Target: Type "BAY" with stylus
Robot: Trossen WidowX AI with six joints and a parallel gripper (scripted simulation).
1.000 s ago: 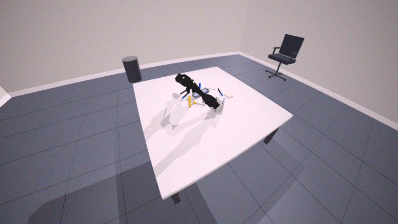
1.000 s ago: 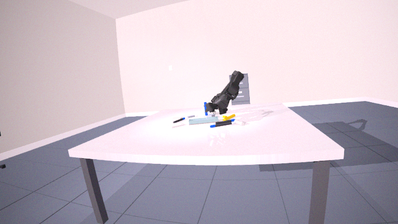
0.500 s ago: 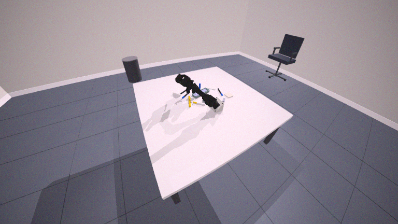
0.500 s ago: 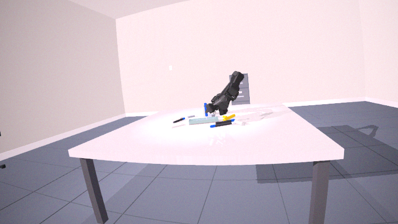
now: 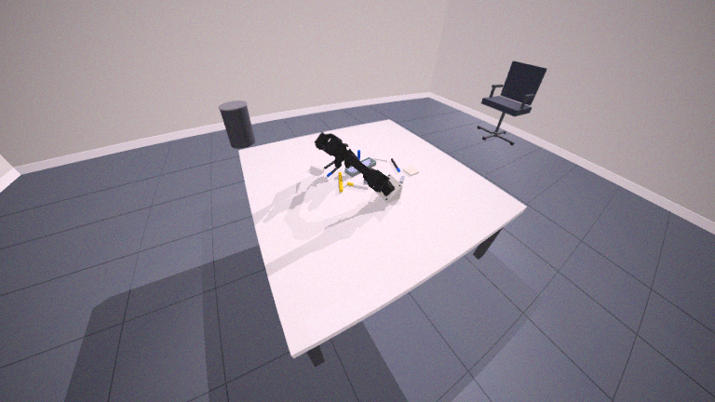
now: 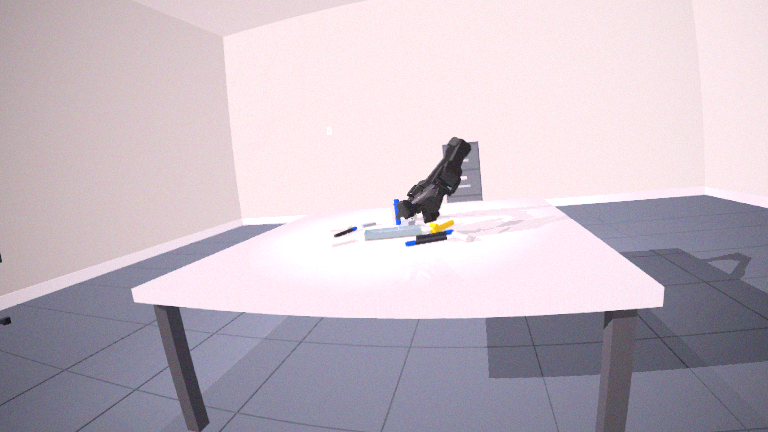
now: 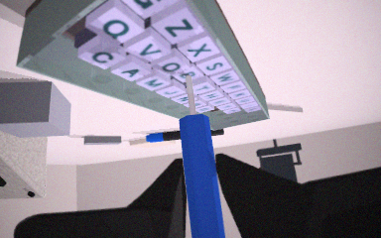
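Right now my gripper tip is 8 cm past the yellow marker, 14 cm to the right of it and 6 cm above it. The rest, counted from my gripper tip: white stylus tip: 5 cm below; then blue stylus: 1 cm below; then grey block: 19 cm behind, 20 cm to the right, 6 cm below.
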